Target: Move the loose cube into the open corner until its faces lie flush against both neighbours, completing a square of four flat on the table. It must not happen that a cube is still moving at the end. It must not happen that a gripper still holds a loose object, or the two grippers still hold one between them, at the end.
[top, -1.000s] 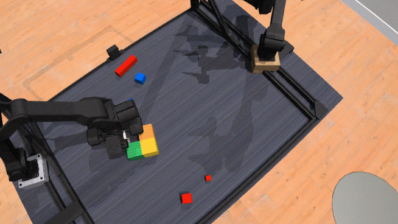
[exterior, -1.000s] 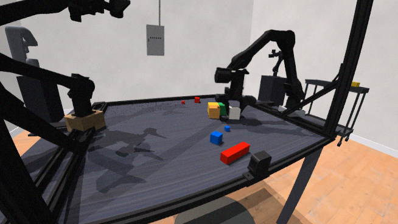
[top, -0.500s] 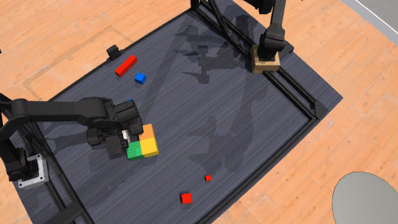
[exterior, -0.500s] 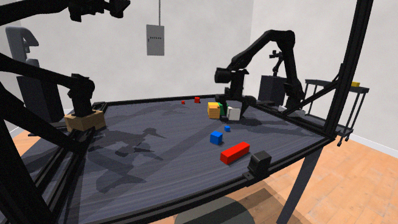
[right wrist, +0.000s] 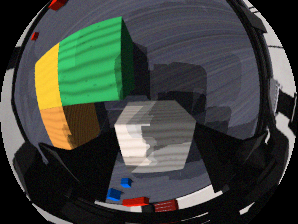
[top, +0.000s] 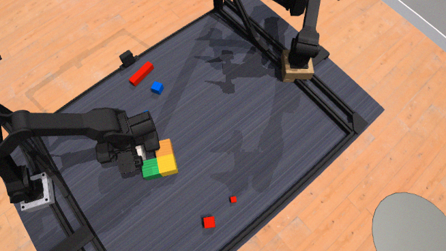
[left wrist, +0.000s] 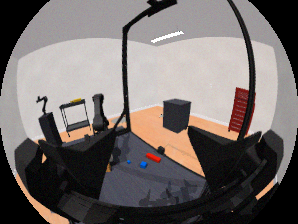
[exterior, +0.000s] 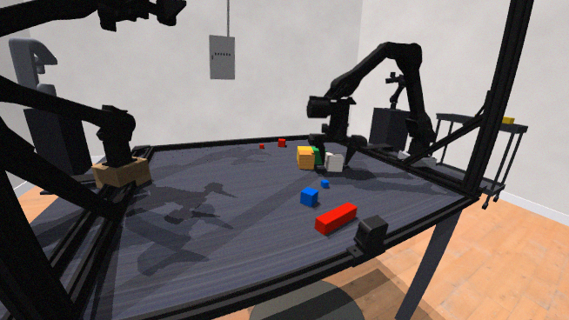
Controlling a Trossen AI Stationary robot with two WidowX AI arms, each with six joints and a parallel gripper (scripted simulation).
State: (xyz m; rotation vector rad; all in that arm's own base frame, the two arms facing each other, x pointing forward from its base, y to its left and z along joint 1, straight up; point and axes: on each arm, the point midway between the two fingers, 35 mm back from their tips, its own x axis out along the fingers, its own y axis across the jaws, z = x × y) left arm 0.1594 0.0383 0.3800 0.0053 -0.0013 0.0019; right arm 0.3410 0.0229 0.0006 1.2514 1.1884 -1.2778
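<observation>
Right now the white cube is 2 cm below my right hand. The rest, counted from my right hand: green cube: 7 cm ahead, 3 cm to the left, 2 cm below; orange cube: 9 cm to the left, 4 cm ahead, 2 cm below; yellow cube: 9 cm ahead, 8 cm to the left, 2 cm below.
</observation>
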